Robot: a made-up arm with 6 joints.
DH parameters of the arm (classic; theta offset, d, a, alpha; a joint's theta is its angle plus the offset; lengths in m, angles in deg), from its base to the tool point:
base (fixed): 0 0.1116 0 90
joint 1: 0 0.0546 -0.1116 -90
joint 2: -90 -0.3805 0.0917 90
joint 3: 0 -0.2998 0.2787 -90
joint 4: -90 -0.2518 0.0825 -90
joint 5: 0 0.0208 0.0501 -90
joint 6: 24.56 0 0.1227 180
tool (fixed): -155.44 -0.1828 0 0
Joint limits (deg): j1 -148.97..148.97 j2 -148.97..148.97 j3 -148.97..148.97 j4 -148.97..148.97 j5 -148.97..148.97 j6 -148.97..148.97
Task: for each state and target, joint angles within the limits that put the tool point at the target. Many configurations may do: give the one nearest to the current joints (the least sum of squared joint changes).
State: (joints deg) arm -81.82 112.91 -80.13 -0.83 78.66 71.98
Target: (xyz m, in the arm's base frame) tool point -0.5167 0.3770 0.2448
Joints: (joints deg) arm -74.79 78.10 -106.18 3.91 86.67 74.26
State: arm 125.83 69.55 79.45 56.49 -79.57 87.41
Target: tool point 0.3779 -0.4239 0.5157
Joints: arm 94.01 46.71 37.22 46.38 -66.05 93.17
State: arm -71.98 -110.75 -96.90 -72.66 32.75 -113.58
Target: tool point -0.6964 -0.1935 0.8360
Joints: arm -117.09 -122.75 -44.80 -42.00 53.42 -118.93
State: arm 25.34 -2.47 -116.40 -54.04 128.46 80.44
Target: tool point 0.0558 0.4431 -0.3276
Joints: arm -0.01 38.17 -136.13 -59.12 111.99 70.06
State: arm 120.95 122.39 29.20 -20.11 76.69 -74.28
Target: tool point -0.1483 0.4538 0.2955
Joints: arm 131.89 114.68 79.79 -30.72 88.22 -87.07
